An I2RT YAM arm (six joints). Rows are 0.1 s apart.
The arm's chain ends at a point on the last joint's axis. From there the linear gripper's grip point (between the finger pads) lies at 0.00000 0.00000 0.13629 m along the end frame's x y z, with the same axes.
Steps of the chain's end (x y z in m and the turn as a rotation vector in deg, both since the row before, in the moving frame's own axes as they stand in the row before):
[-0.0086, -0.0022, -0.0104, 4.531, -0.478, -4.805]
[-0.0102, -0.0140, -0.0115, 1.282, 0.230, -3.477]
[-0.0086, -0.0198, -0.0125, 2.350, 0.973, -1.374]
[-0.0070, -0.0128, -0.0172, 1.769, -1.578, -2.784]
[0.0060, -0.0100, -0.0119, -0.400, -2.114, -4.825]
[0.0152, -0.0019, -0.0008, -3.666, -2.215, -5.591]
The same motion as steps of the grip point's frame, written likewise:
[-0.0102, -0.0129, -0.0108, 4.531, -0.478, -4.805]
[-0.0097, -0.0171, -0.0115, 1.282, 0.230, -3.477]
[-0.0064, -0.0254, -0.0126, 2.350, 0.973, -1.374]
[-0.0109, -0.0169, -0.0173, 1.769, -1.578, -2.784]
[0.0010, -0.0088, -0.0120, -0.400, -2.114, -4.825]
[0.0104, 0.0071, -0.0012, -3.666, -2.215, -5.591]

